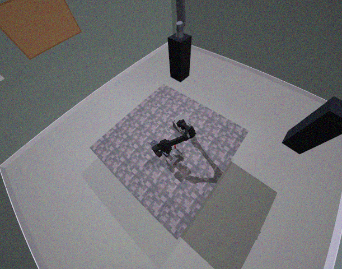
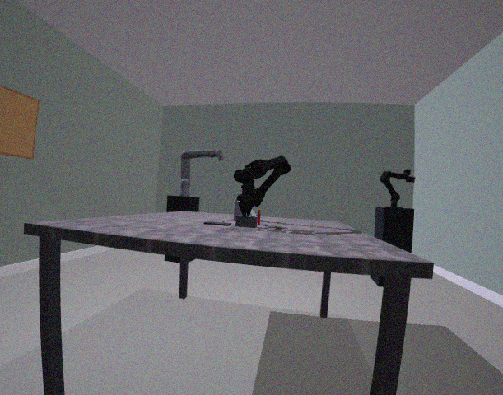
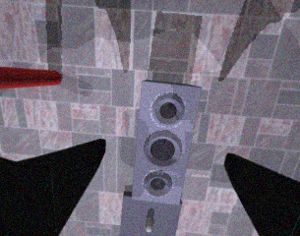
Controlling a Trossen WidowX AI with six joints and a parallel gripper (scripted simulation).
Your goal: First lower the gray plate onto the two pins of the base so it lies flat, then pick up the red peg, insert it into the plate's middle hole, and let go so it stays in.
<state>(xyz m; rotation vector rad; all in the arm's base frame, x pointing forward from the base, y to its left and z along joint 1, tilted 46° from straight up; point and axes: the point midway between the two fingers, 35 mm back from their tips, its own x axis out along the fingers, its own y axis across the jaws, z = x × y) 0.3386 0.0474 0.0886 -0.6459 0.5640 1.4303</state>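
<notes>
Now: gripper tip 10 mm above the gray plate. Also, from my gripper tip: red peg 110 mm behind, 40 mm to the left, 10 mm below; then dark flat base 150 mm to the right, 40 mm below.
</notes>
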